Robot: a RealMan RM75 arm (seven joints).
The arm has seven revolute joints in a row. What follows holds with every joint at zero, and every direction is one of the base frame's.
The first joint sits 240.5 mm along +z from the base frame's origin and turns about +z.
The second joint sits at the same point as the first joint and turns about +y.
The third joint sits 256 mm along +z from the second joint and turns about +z.
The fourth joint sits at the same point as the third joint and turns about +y.
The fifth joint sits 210 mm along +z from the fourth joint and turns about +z.
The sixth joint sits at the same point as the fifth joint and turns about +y.
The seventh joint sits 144 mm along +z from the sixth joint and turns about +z.
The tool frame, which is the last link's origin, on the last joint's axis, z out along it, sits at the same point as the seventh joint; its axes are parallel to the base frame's.
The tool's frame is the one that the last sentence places.
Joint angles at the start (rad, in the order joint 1, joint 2, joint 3, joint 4, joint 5, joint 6, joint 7):
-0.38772 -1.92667 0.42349 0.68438 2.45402 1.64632 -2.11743
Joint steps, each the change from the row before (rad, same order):
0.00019 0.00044 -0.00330 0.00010 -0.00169 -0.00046 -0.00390
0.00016 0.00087 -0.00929 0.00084 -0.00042 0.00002 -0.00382
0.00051 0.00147 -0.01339 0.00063 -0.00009 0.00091 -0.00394
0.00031 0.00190 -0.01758 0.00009 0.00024 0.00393 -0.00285
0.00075 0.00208 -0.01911 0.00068 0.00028 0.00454 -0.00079
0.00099 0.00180 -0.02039 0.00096 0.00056 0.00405 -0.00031
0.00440 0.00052 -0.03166 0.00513 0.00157 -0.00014 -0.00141
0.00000 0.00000 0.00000 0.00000 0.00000 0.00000 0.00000
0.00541 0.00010 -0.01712 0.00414 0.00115 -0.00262 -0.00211
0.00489 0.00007 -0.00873 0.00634 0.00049 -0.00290 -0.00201
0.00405 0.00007 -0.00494 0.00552 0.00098 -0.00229 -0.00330
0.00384 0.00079 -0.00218 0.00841 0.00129 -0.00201 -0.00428
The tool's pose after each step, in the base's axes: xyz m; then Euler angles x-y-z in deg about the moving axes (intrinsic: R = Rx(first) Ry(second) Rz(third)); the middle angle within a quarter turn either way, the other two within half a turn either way. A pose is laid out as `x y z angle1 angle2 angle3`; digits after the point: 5 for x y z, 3 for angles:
-0.37907 0.26245 0.07272 -160.515 1.168 -81.163
-0.37950 0.26269 0.07417 -159.990 1.223 -81.581
-0.38019 0.26274 0.07619 -159.297 1.323 -82.127
-0.38072 0.26256 0.07859 -158.521 1.591 -82.717
-0.38138 0.26222 0.08130 -157.668 1.859 -83.226
-0.38219 0.26177 0.08407 -156.739 2.101 -83.750
-0.38469 0.26050 0.08827 -155.046 2.051 -84.698
-0.38469 0.26050 0.08827 -155.046 2.051 -84.698
-0.38715 0.25883 0.09083 -154.023 1.764 -85.404
-0.38917 0.25755 0.09312 -153.340 1.329 -85.777
-0.39079 0.25641 0.09484 -152.916 0.917 -86.109
-0.39236 0.25553 0.09724 -152.575 0.346 -86.292

